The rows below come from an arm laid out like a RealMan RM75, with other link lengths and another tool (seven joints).
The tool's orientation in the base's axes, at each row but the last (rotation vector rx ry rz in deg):
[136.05, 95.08, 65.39]
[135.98, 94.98, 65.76]
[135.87, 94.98, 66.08]
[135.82, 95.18, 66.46]
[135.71, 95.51, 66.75]
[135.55, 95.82, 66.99]
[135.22, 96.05, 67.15]
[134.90, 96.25, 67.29]
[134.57, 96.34, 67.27]
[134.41, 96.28, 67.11]
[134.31, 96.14, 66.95]
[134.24, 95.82, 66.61]
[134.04, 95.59, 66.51]
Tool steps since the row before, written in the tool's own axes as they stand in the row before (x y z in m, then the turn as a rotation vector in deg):
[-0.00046, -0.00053, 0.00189, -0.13, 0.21, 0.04]
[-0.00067, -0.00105, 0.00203, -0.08, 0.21, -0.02]
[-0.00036, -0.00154, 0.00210, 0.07, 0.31, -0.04]
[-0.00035, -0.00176, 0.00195, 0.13, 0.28, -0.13]
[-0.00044, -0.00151, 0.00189, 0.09, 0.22, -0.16]
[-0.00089, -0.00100, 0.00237, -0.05, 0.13, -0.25]
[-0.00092, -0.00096, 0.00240, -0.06, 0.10, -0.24]
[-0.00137, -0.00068, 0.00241, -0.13, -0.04, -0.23]
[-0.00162, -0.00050, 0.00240, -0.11, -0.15, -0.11]
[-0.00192, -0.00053, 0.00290, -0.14, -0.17, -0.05]
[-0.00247, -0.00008, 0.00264, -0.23, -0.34, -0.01]
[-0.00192, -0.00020, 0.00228, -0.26, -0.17, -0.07]
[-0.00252, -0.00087, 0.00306, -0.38, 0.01, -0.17]
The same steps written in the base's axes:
[0.00058, 0.00055, -0.00185, 0.17, -0.18, -0.01]
[0.00022, 0.00066, -0.00228, 0.14, -0.16, 0.06]
[-0.00008, 0.00116, -0.00236, 0.24, -0.09, 0.20]
[-0.00034, 0.00121, -0.00233, 0.17, -0.06, 0.28]
[-0.00019, 0.00101, -0.00223, 0.10, -0.08, 0.26]
[0.00043, 0.00062, -0.00262, -0.05, -0.19, 0.21]
[0.00048, 0.00059, -0.00264, -0.07, -0.18, 0.18]
[0.00066, 0.00010, -0.00278, -0.18, -0.18, 0.08]
[0.00077, -0.00019, -0.00283, -0.20, -0.07, -0.05]
[0.00100, -0.00024, -0.00336, -0.18, -0.06, -0.11]
[0.00114, -0.00099, -0.00328, -0.31, -0.05, -0.26]
[0.00091, -0.00065, -0.00277, -0.21, -0.17, -0.16]
[0.00075, -0.00059, -0.00394, -0.15, -0.38, -0.08]

